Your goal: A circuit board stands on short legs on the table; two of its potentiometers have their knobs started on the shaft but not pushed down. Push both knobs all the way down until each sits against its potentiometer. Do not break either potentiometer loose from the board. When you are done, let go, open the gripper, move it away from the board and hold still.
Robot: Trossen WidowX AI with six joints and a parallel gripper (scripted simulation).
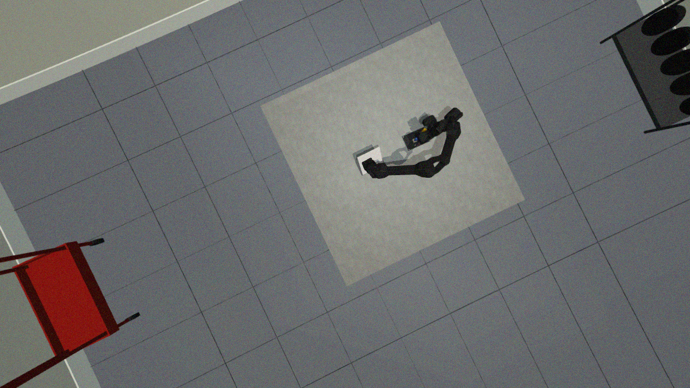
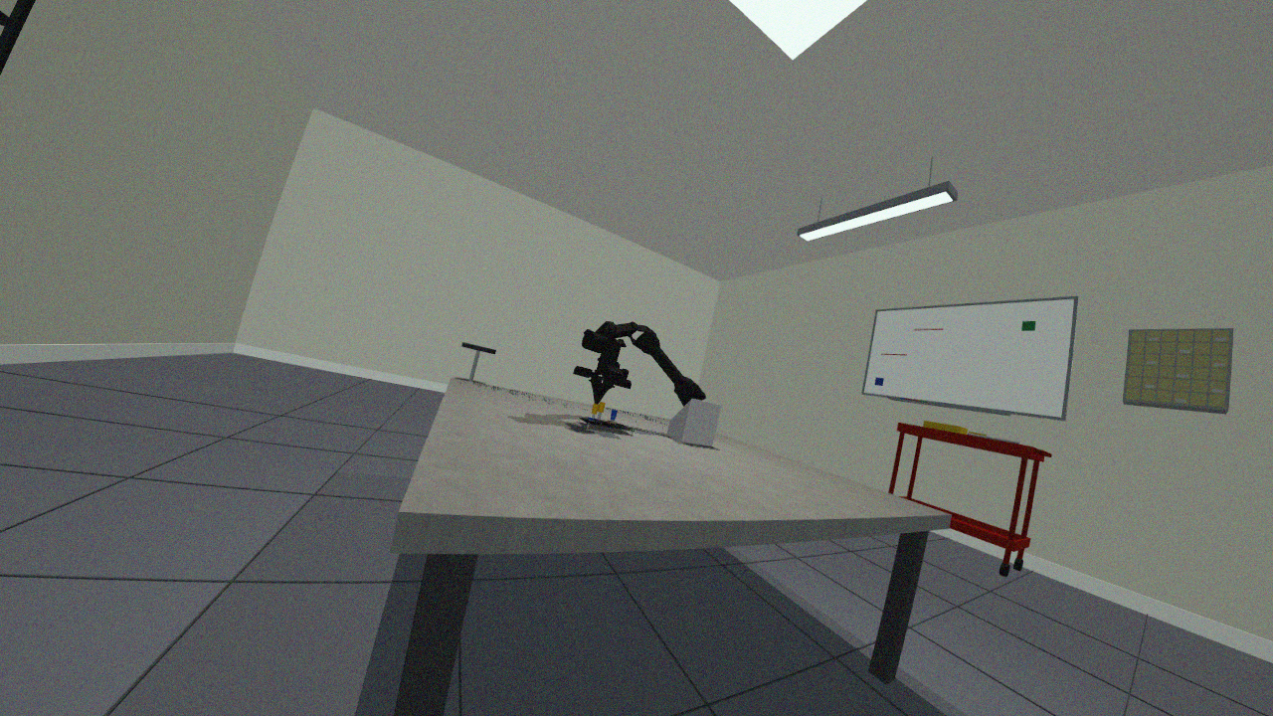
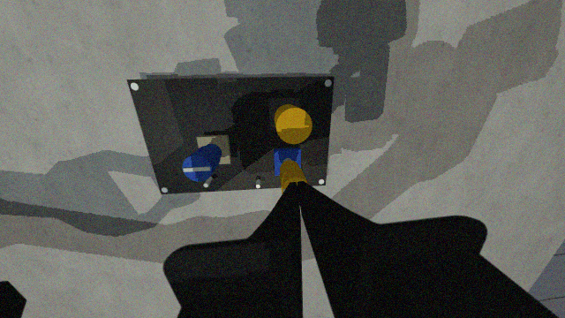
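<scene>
My gripper tip is 60 mm past the blue knob, 20 mm to the right of it and 20 mm above it.
</scene>
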